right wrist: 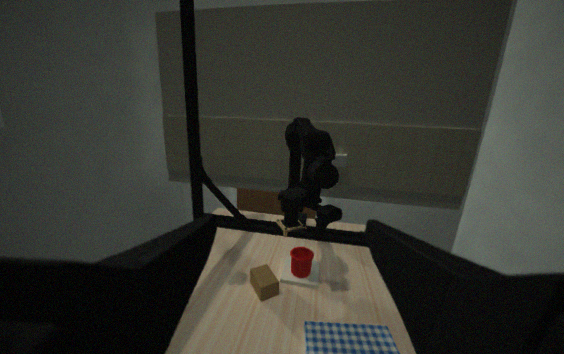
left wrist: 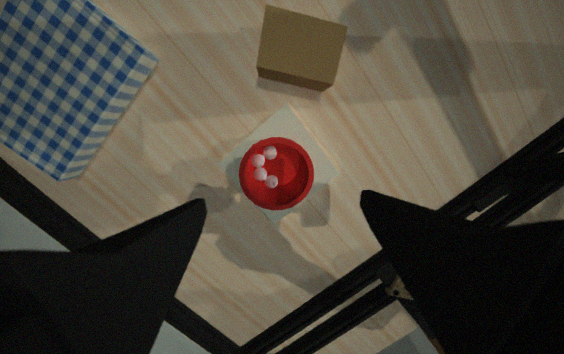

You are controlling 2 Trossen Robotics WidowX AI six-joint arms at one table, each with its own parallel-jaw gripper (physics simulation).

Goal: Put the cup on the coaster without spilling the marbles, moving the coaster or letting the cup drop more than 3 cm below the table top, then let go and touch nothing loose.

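Observation:
The red cup stands upright on the pale square coaster. Several pale marbles lie inside the cup, as the left wrist view shows. My left gripper is open and empty; it hangs above the cup, apart from it, and in the right wrist view its arm rises behind the cup. My right gripper is open and empty, far from the cup.
A brown block stands on the table beside the coaster. A blue-and-white checked block lies farther to the side. Black frame beams run along the table's edge.

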